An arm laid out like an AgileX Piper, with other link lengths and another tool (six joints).
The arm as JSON. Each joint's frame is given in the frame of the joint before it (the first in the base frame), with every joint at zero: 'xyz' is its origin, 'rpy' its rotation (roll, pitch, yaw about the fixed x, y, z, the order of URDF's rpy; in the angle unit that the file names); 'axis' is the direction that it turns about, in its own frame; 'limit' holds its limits. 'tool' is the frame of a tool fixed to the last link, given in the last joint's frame.
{
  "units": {
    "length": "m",
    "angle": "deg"
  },
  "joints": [
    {
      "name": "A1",
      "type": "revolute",
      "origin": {
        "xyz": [
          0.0,
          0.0,
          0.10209
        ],
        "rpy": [
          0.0,
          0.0,
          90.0
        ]
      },
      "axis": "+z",
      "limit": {
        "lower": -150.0,
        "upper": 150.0
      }
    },
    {
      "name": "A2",
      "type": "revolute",
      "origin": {
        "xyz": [
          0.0,
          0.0,
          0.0
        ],
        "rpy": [
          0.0,
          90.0,
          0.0
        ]
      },
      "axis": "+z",
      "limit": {
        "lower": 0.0,
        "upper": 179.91
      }
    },
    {
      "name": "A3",
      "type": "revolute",
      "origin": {
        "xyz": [
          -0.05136,
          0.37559,
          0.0
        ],
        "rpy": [
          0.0,
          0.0,
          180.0
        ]
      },
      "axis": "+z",
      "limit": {
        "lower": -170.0,
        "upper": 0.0
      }
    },
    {
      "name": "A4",
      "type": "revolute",
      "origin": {
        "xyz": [
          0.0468,
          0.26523,
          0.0
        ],
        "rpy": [
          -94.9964,
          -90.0,
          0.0
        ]
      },
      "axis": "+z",
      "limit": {
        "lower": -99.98,
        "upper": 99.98
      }
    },
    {
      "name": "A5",
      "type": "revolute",
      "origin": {
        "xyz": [
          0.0,
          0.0,
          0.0
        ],
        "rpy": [
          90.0,
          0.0,
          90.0
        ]
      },
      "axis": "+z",
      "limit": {
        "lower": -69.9,
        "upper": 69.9
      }
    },
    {
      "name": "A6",
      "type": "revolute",
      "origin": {
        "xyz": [
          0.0,
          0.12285,
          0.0
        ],
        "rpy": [
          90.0,
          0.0,
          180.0
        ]
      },
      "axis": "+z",
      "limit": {
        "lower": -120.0,
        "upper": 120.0
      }
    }
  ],
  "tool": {
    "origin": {
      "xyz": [
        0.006,
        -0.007,
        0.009
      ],
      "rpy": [
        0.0,
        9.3,
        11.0
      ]
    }
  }
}
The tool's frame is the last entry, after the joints.
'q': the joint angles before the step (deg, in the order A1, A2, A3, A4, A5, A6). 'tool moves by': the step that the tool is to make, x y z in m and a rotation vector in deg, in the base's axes. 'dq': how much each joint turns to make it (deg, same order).
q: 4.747 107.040 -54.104 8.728 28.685 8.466
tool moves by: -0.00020 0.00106 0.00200 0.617 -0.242 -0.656
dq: 0.000 -0.294 0.001 0.885 0.001 0.000
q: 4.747 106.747 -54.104 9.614 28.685 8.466
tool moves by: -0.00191 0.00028 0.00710 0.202 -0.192 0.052
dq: -0.001 -1.021 -0.194 0.088 1.021 -0.001
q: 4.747 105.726 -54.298 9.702 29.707 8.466
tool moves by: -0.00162 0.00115 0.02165 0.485 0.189 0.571
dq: -0.015 -2.300 -2.058 -0.052 4.572 0.000
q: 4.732 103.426 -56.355 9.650 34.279 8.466
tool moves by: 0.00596 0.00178 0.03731 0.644 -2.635 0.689
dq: 0.000 -3.056 -4.374 -0.095 4.819 -0.001
